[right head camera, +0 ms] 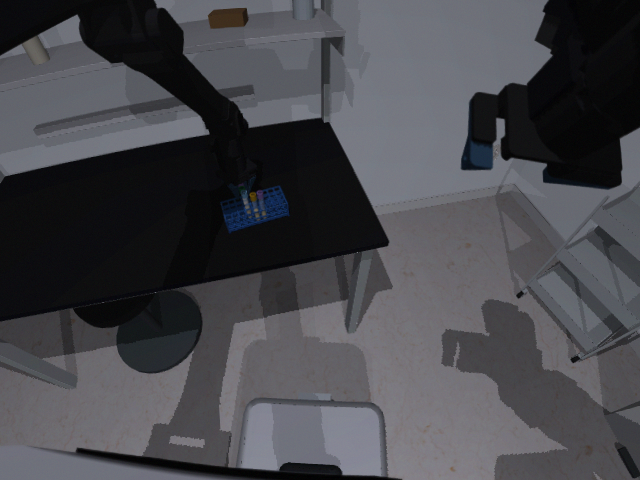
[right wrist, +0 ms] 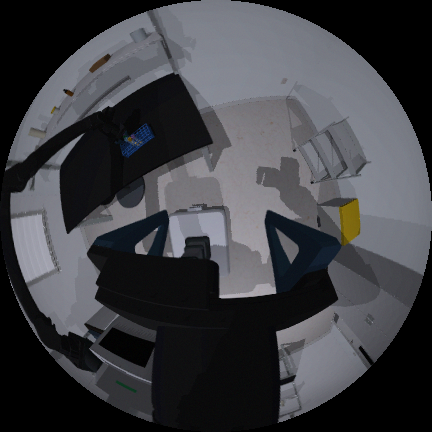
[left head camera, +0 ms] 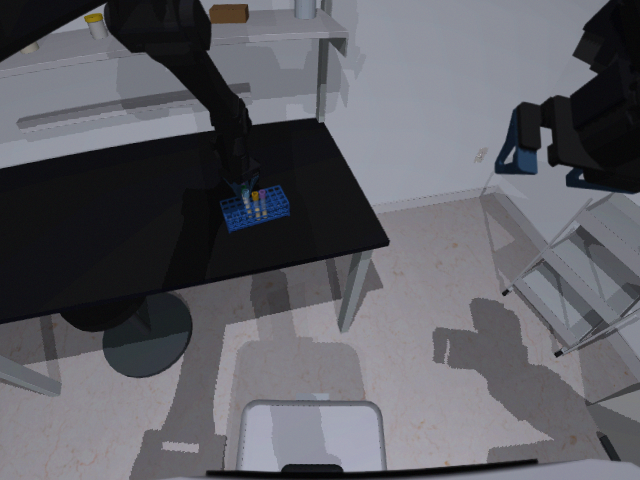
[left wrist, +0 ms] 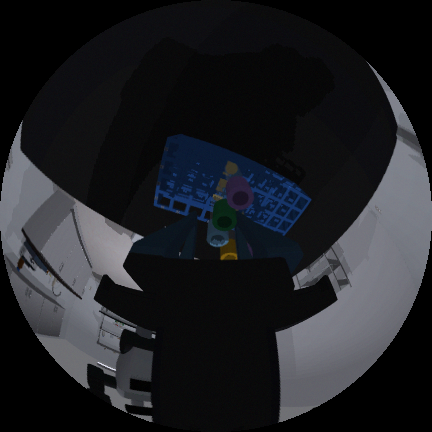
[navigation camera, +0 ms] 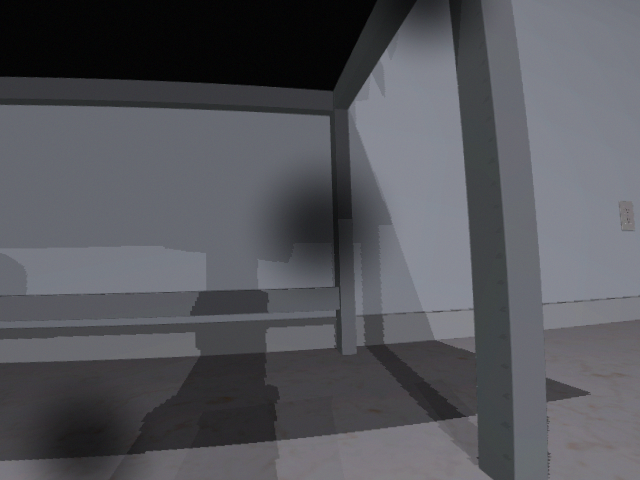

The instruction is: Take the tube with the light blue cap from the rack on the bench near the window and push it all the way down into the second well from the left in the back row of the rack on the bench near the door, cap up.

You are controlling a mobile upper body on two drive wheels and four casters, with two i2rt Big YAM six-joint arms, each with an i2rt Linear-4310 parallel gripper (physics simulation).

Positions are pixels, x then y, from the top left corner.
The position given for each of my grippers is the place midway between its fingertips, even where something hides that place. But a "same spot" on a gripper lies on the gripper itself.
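You'd find my right gripper in the left head camera view, in the right head camera view and in the right wrist view [216, 215]. The left wrist view does not show my right gripper, since it's hidden by my left gripper there, and in the navigation camera view my right gripper is out of frame. On my right gripper, [left head camera: 524, 134] and [right head camera: 477, 126] are the same spot.
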